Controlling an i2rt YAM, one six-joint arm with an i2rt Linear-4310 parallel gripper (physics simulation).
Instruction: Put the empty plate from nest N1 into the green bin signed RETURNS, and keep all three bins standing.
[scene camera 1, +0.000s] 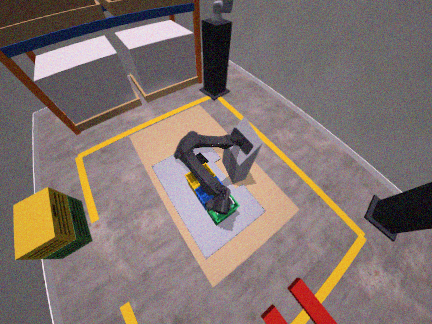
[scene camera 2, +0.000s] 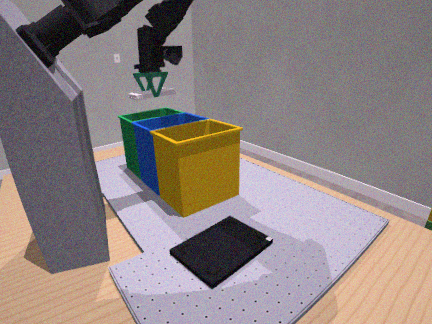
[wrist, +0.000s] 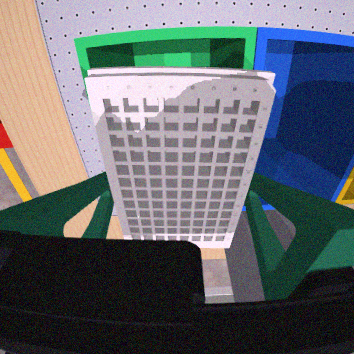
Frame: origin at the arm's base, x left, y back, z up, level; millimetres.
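Seen in the pictures: gripper, fingertip midpoint: (scene camera 2: 151, 96) (wrist: 178, 177); arm's base at its link origin: (scene camera 1: 241, 140) (scene camera 2: 38, 44).
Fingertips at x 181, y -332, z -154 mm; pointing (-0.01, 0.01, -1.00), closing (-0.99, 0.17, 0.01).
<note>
Pixels of each thing's top centre, then the offset from my fingertips to it. "*": a spot on its surface instead. Level surfaces: height alone.
- white plate at its top centre: (wrist: 179, 191) (scene camera 2: 151, 90) dx +0, dy -2, dz +17 mm
- green bin at its top centre: (wrist: 171, 143) (scene camera 2: 150, 114) (scene camera 1: 222, 205) dx +7, dy +3, dz -57 mm
- blue bin at its top centre: (wrist: 310, 139) (scene camera 2: 169, 120) (scene camera 1: 210, 189) dx -123, dy +20, dz -57 mm
- yellow bin at its top centre: (scene camera 2: 195, 129) (scene camera 1: 200, 175) dx -253, dy +36, dz -57 mm
- flat black pad at a spot on its surface: (scene camera 2: 222, 252) * dx -456, dy +159, dz -225 mm
- perforated board at its surface level: dz -237 mm
My gripper (scene camera 2: 151, 93) (wrist: 178, 177) is shut on the white plate (scene camera 2: 135, 95) (wrist: 187, 85), its green fingers at the plate's two long sides. The plate is a grid of square wells, and no contents show in them. It is above the green bin (scene camera 1: 216, 220) (scene camera 2: 129, 145) (wrist: 165, 34), clear of the rim, and hides part of the bin's opening in the wrist view. The blue bin (scene camera 1: 202, 194) (scene camera 2: 148, 160) (wrist: 310, 110) and yellow bin (scene camera 1: 191, 179) (scene camera 2: 210, 175) (wrist: 349, 191) stand upright in a row with the green one. The RETURNS sign does not show.
A tall grey slanted block (scene camera 1: 235, 167) (scene camera 2: 55, 175) stands beside the row of bins. A flat black pad (scene camera 2: 222, 252) lies in front of the yellow bin on the perforated board (scene camera 1: 205, 245) (scene camera 2: 350, 240) (wrist: 55, 15). The blue bin is directly beside the green one.
</note>
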